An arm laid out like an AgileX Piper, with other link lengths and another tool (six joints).
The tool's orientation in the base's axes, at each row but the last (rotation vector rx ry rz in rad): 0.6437 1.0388 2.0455; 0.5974 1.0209 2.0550; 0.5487 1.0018 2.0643; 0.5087 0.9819 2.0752
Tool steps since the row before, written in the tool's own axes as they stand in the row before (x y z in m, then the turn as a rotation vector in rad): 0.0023 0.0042 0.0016 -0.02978 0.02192 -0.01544; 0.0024 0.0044 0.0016 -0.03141 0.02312 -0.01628; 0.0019 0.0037 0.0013 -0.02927 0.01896 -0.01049; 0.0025 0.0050 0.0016 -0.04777 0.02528 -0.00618
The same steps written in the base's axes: -0.0019 0.0009 0.0046 -0.00144 -0.03946 0.00682; -0.0022 0.0009 0.0047 -0.00152 -0.04162 0.00719; -0.0020 0.0006 0.0038 0.00277 -0.03554 0.00744; -0.0029 0.0007 0.0050 0.01401 -0.05051 0.01454
